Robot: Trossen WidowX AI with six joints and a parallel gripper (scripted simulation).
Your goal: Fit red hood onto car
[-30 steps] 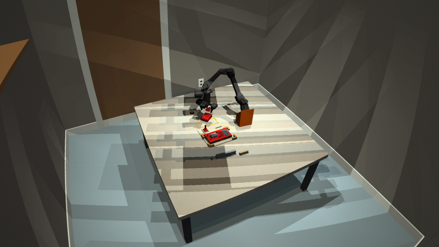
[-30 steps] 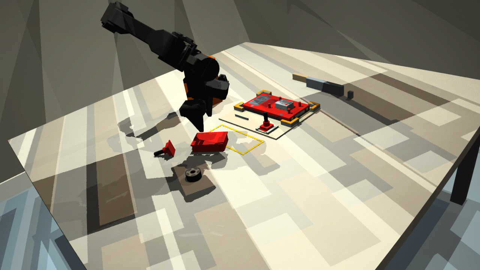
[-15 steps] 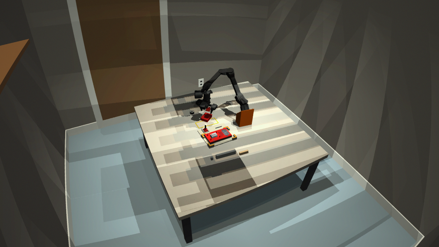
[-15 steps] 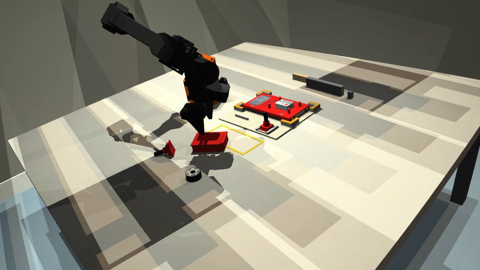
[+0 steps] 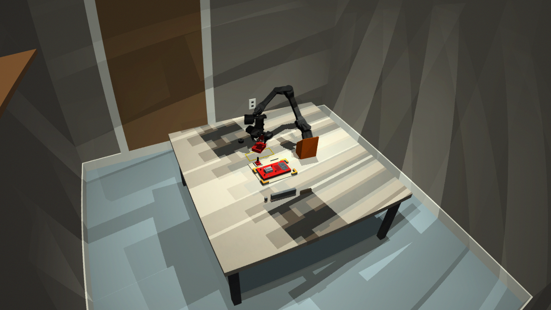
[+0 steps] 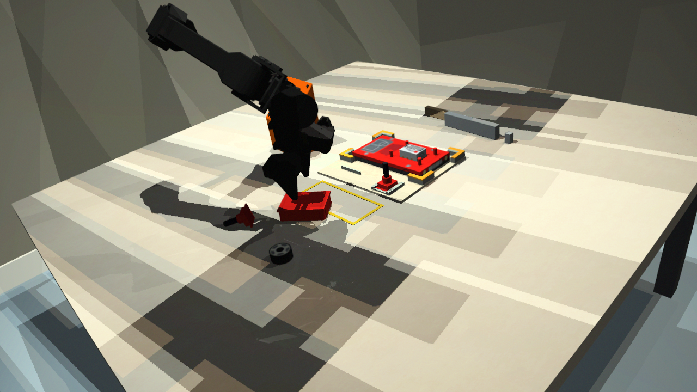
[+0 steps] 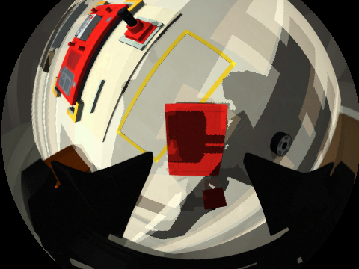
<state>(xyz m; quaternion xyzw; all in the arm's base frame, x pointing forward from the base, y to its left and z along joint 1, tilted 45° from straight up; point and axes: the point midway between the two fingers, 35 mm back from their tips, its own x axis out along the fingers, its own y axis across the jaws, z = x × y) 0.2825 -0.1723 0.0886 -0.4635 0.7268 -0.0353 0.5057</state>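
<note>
The red hood is 4 cm below my gripper tip. From my gripper tip the other things lie so: black wheel: 12 cm to the right, 9 cm ahead, 5 cm below.
</note>
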